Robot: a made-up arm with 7 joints.
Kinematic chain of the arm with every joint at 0, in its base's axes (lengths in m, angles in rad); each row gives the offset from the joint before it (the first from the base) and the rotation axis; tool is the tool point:
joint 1: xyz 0 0 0 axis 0 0.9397 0.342
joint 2: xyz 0 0 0 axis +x
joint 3: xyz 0 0 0 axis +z
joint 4: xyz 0.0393 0 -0.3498 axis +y
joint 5: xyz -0.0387 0 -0.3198 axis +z
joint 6: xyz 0 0 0 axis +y
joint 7: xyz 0 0 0 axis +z
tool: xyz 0 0 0
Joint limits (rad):
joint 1: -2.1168..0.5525
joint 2: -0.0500..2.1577
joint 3: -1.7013..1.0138
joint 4: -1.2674..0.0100
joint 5: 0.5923..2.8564
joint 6: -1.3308..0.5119
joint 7: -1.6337..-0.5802
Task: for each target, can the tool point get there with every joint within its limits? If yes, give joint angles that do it. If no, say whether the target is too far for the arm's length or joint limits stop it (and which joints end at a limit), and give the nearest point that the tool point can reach.
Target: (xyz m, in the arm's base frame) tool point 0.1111 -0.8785 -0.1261
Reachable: no: too far | nearest point 0.2472 -0.5309 0.0219 | short by 0.402 m
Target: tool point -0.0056 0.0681 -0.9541
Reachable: no: too far | nearest point -0.0039 0.0480 -0.6724 | short by 0.282 m
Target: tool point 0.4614 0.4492 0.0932
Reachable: yes | joints -0.9415 1.0534 0.3484 -0.7620 2.0178 -0.4547 -0.7826
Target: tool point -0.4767 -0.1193 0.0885
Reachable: no: joint limits stop it (at a limit: joint 2, joint 3, joint 4) | nearest point -0.4126 0.3412 0.2383 | short by 0.488 m
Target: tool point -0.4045 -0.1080 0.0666
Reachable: no: joint limits stop it (at a limit: joint 2, joint 3, joint 4) | nearest point -0.4140 0.3430 0.2332 | short by 0.481 m
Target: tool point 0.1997 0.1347 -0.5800
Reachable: yes | joints 0.1327 0.3284 -0.2147 -0.9768 0.9373 -0.8684 -1.4266
